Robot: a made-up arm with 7 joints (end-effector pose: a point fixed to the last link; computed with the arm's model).
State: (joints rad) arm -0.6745 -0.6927 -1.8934 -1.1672 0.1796 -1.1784 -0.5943
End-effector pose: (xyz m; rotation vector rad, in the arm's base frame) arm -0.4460 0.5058 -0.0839 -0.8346 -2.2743 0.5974
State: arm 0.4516 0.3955 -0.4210 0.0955 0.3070 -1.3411 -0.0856
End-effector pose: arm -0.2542 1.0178 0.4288 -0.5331 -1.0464 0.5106
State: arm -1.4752 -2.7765 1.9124 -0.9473 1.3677 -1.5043 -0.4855
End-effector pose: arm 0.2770 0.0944 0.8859 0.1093 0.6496 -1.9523
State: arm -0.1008 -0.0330 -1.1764 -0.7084 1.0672 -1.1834 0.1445
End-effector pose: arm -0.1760 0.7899 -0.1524 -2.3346 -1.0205 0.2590
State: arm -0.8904 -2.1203 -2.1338 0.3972 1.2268 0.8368 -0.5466
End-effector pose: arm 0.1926 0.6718 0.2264 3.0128 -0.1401 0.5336
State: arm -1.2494 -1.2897 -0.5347 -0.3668 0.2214 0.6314 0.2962
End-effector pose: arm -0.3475 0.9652 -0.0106 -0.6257 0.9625 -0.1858
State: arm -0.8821 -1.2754 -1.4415 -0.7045 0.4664 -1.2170 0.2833
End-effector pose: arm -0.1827 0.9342 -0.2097 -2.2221 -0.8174 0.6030
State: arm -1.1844 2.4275 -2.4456 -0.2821 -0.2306 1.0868 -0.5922
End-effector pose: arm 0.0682 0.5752 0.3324 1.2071 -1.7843 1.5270
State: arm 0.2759 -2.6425 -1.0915 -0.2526 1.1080 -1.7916 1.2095
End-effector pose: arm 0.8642 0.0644 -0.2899 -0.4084 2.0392 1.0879
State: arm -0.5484 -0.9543 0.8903 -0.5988 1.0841 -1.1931 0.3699
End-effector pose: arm 0.5752 0.9875 0.8255 -0.6943 0.5037 -0.2075
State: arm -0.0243 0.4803 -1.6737 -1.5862 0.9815 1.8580 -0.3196
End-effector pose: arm -0.0471 -0.1326 -0.2974 0.7054 0.0948 -1.4169
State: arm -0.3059 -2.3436 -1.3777 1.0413 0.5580 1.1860 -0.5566
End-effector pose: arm 0.4811 0.4393 0.0990 1.1595 -2.7736 0.9059
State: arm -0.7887 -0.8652 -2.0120 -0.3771 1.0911 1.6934 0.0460
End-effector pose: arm -0.2901 0.0875 0.2805 -1.1627 -0.2322 -1.7509
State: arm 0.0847 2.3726 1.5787 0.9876 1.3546 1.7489 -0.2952
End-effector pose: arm 0.2217 -0.2999 0.3985 -1.9600 0.6448 1.4666
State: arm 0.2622 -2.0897 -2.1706 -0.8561 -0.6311 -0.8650 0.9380
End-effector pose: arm 0.5400 0.4882 -0.2457 -1.5227 1.1242 0.2771
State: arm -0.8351 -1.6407 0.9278 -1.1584 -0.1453 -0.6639 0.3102
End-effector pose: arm 0.6495 0.6421 0.7865 0.0504 0.3588 -1.8718
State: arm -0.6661 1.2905 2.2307 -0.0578 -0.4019 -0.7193 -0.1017
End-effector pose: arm 0.3387 0.2587 0.6484 0.8645 1.7129 0.0466
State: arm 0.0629 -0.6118 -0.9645 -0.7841 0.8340 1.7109 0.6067
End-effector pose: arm 0.0321 0.7707 -0.1804 0.3115 1.2098 -1.6822
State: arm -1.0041 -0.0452 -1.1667 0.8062 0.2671 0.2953 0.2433
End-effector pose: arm -0.4857 0.1072 -0.1498 -1.9725 0.0748 1.5465
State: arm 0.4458 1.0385 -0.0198 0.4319 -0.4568 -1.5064 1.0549
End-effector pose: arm -0.7720 0.5030 0.5338 0.0098 -1.3421 1.3551
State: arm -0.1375 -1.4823 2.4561 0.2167 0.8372 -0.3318 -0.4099
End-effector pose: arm 0.2013 0.1126 0.5620 1.9890 -0.0879 -1.7866
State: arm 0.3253 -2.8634 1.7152 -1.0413 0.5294 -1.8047 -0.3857
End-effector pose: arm 0.1368 -0.1509 1.0646 0.1315 -0.4630 1.8115
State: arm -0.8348 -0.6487 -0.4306 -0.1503 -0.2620 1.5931 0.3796
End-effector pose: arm -0.6715 0.9975 0.0138 -0.0027 1.9458 0.4140
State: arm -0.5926 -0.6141 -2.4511 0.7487 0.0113 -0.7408 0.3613
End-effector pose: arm -0.2299 0.0871 -0.0307 -2.2480 0.5209 1.8432
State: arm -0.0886 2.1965 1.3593 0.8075 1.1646 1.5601 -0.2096
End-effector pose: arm 0.1471 -0.3619 0.4059 -1.9391 0.6501 1.5876
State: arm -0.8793 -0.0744 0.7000 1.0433 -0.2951 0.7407 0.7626
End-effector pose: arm -0.7258 0.4362 0.9410 -0.6759 -1.1611 -2.8148
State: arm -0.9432 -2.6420 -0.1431 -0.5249 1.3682 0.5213 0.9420
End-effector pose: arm 0.8099 0.7617 -0.0195 0.4691 2.2020 -1.5702
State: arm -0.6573 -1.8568 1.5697 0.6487 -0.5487 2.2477 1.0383
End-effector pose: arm 0.4475 0.5688 1.1855 1.4555 -0.3263 2.2838
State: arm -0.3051 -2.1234 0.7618 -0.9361 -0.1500 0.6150 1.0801
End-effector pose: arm 1.2048 -0.0566 0.5684 1.2564 -0.2419 -1.5062
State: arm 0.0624 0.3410 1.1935 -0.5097 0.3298 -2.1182 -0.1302
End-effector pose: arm -0.0212 0.5205 1.2757 -0.0127 -0.9847 -0.6379
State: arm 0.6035 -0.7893 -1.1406 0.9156 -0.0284 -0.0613 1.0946
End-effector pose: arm 0.5149 0.9532 0.0170 -0.0198 1.3307 1.0370
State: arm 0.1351 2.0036 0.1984 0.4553 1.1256 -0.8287 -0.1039
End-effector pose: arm -0.5041 -0.5163 0.4034 -0.1315 -1.4012 2.1740
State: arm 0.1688 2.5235 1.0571 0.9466 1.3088 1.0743 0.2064
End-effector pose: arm 0.0293 -0.4549 0.3641 -1.6926 0.0172 2.2414
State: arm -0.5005 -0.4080 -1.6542 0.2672 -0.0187 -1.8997 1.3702
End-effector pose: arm -0.4482 0.3103 -0.2523 1.6432 1.2358 -1.8240
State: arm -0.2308 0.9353 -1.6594 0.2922 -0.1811 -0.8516 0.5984
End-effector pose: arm -0.2069 -0.1546 -0.3256 -1.5778 -1.4610 2.2422
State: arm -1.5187 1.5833 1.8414 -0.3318 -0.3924 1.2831 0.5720
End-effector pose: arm -0.0151 -0.0636 1.1156 0.5220 -2.2508 -0.5188
